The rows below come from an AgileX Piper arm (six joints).
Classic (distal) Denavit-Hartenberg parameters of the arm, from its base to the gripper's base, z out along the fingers. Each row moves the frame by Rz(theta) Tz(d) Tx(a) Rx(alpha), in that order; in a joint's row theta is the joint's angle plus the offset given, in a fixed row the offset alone. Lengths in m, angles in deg.
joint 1: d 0.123, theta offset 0, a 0, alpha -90
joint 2: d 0, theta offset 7.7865, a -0.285, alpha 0
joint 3: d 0, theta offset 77.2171, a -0.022, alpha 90
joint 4: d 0.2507, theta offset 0, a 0, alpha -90
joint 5: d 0, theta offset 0, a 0, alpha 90
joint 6: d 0.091, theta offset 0, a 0, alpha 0
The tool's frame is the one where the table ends.
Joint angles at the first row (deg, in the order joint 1, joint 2, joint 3, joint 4, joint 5, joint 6):
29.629, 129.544, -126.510, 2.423, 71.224, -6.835
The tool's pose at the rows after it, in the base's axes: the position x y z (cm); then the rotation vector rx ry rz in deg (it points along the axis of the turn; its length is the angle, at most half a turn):
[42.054 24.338 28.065 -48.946 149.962 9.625]
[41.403 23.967 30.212 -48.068 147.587 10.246]
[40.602 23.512 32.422 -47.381 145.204 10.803]
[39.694 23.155 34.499 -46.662 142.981 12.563]
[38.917 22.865 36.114 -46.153 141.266 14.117]
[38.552 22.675 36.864 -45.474 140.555 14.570]
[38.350 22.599 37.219 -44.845 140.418 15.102]
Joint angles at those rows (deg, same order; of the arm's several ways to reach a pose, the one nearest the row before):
29.630, 127.367, -126.596, 2.422, 71.320, -6.834
29.629, 124.818, -126.600, 2.423, 71.322, -6.709
29.629, 122.128, -126.598, 2.423, 71.519, -6.711
29.629, 119.562, -126.598, 3.340, 71.641, -6.710
29.629, 117.602, -126.730, 4.215, 71.857, -6.711
29.629, 116.641, -126.728, 4.316, 71.897, -6.346
29.630, 116.177, -126.726, 4.533, 71.988, -5.896

